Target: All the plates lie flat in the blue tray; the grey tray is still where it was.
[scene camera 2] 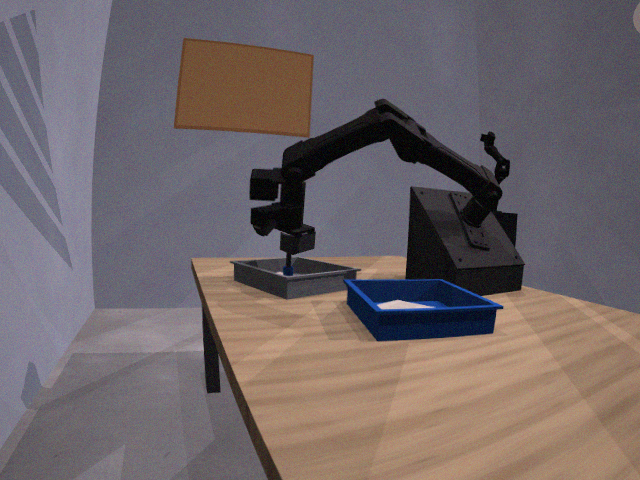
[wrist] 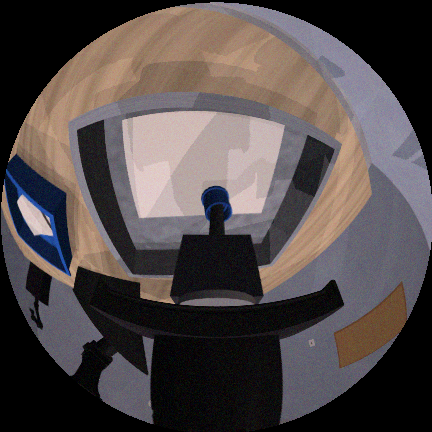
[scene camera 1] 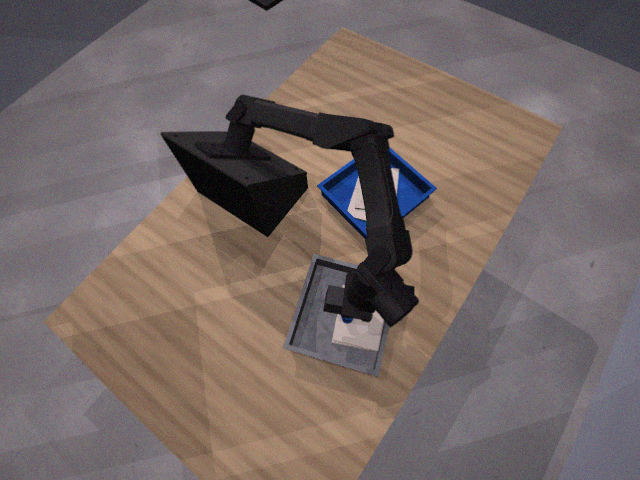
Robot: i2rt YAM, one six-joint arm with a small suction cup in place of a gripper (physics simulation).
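Seen in the pictures: hand, its tool point: (wrist: 216, 194) (scene camera 1: 346, 319); arm's base, origin of its link: (scene camera 2: 468, 220) (wrist: 115, 339) (scene camera 1: 234, 153).
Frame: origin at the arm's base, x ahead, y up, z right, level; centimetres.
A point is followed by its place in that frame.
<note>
A white plate (scene camera 1: 361, 335) @(x 52.0, y -16.2, z 9.4 cm) (wrist: 181, 160) @(x 48.5, y -16.3, z 3.5 cm) lies flat in the grey tray (scene camera 1: 297, 310) @(x 37.1, y -13.0, z 16.0 cm) (scene camera 2: 304, 286) @(x 45.2, y -15.6, z -4.5 cm) (wrist: 71, 125) @(x 49.4, y -13.0, z -7.0 cm) on the wooden table. My suction cup (scene camera 1: 348, 319) (scene camera 2: 288, 270) (wrist: 216, 201) is down inside the grey tray and sits on the plate close to its near edge. The blue tray (scene camera 1: 332, 190) @(x 18.2, y -17.7, z -16.5 cm) (scene camera 2: 423, 324) @(x 33.0, y -15.6, z -34.7 cm) (wrist: 60, 246) @(x 30.3, y -13.3, z -11.0 cm) stands beside it, nearer the arm's base. It holds other white plates (scene camera 1: 357, 202) @(x 26.7, y -16.6, z -17.9 cm) (scene camera 2: 404, 305) @(x 28.6, y -16.6, z -19.5 cm) (wrist: 34, 215) @(x 28.8, y -16.6, z -22.8 cm) that lie flat; the arm hides part of them in the overhead view.
The arm's black wedge-shaped base (scene camera 1: 242, 176) @(x 11.6, y 6.8, z 5.2 cm) (scene camera 2: 456, 238) @(x 7.9, y -4.4, z -5.8 cm) stands behind the blue tray. The arm's forearm stretches over the blue tray. The grey tray sits near the table's edge. An orange panel (scene camera 2: 244, 88) hangs on the wall.
</note>
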